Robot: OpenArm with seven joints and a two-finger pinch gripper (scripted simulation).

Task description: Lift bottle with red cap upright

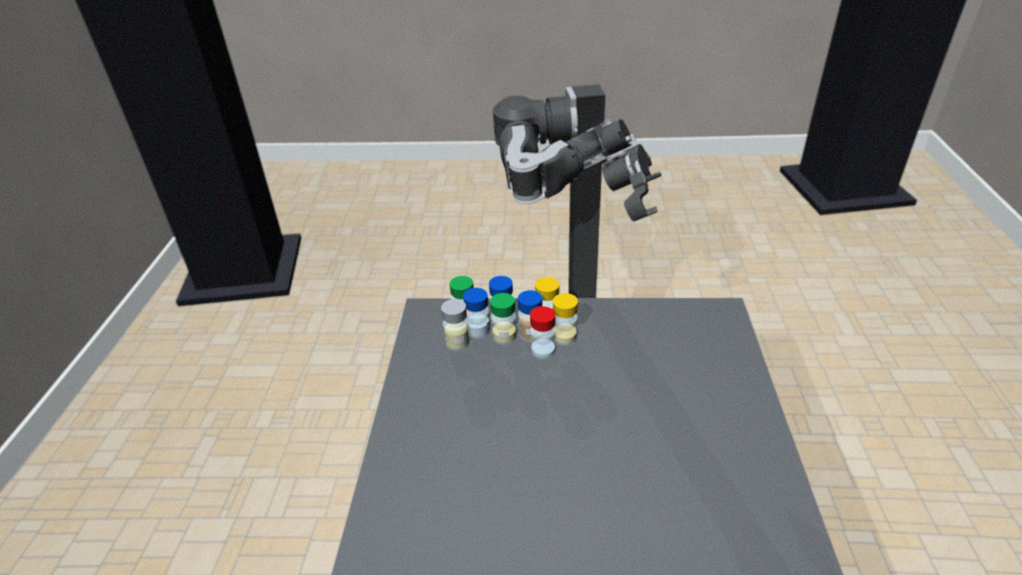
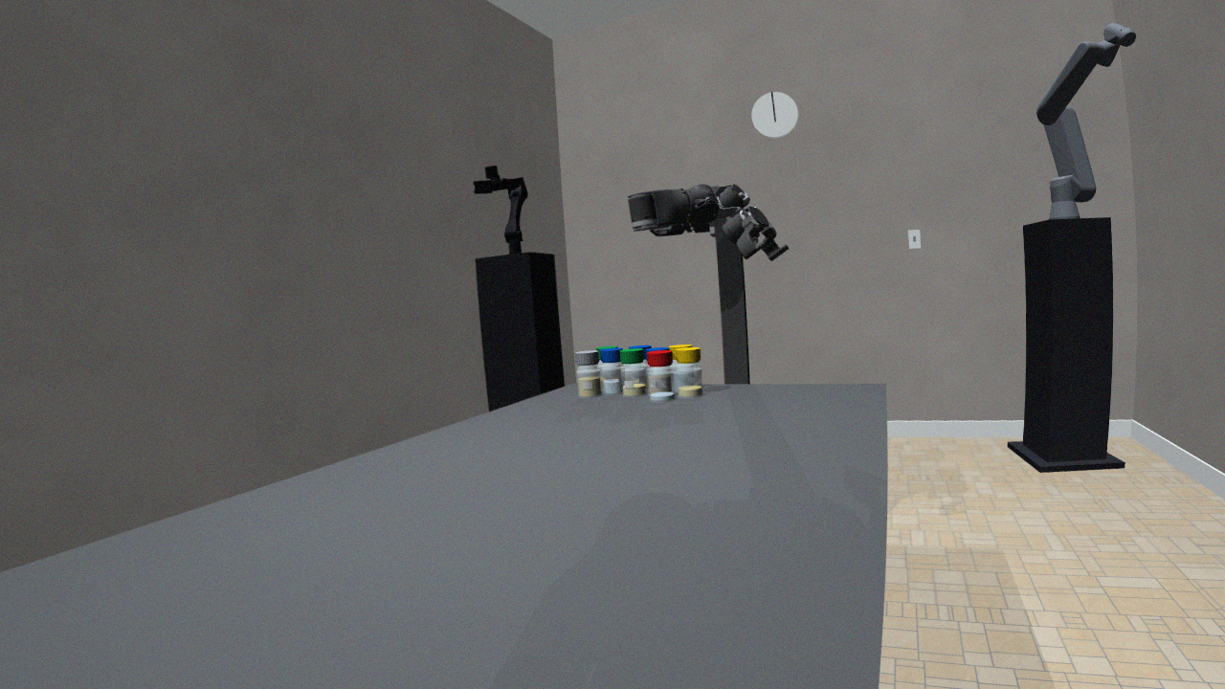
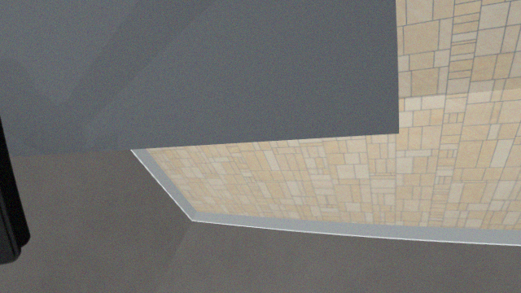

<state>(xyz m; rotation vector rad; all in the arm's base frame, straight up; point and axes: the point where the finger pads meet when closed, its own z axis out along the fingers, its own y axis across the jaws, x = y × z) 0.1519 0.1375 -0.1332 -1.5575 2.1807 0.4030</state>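
My gripper is now 240 mm above the yellow-capped bottle, 190 mm to the left of it and 70 mm short of it. Round my hand: green-capped bottle (330 mm to the right, 240 mm below, 40 mm ahead).
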